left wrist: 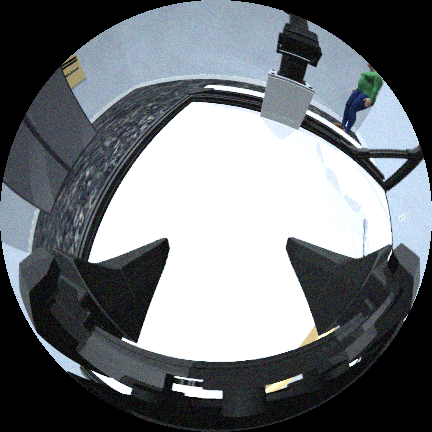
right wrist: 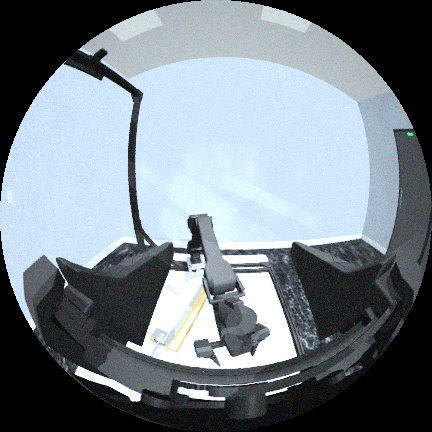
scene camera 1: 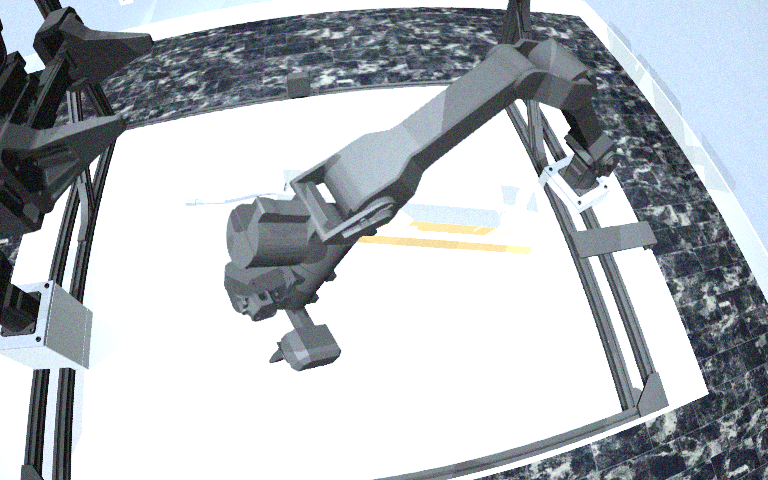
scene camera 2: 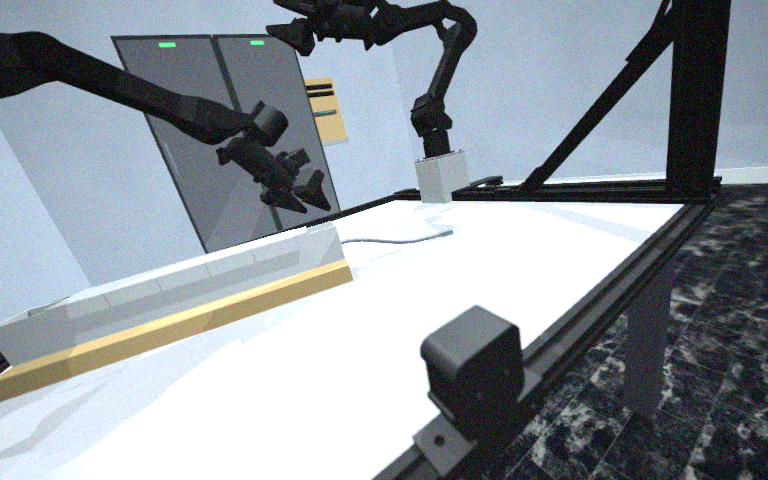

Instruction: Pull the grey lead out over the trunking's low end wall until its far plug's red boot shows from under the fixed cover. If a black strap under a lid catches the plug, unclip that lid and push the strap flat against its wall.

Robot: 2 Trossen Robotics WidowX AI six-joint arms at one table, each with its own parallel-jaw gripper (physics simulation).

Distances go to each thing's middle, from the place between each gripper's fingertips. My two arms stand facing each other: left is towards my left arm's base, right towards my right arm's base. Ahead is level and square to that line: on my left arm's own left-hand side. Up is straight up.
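Labels:
From my left hand, the trunking (scene camera 2: 46, 353) is 3 cm below it, then 27 cm to the left of it and 14 cm behind it.
Measure from my right hand instead and the trunking is 41 cm below it, and it's 10 cm behind that hand and 27 cm to the left of it.

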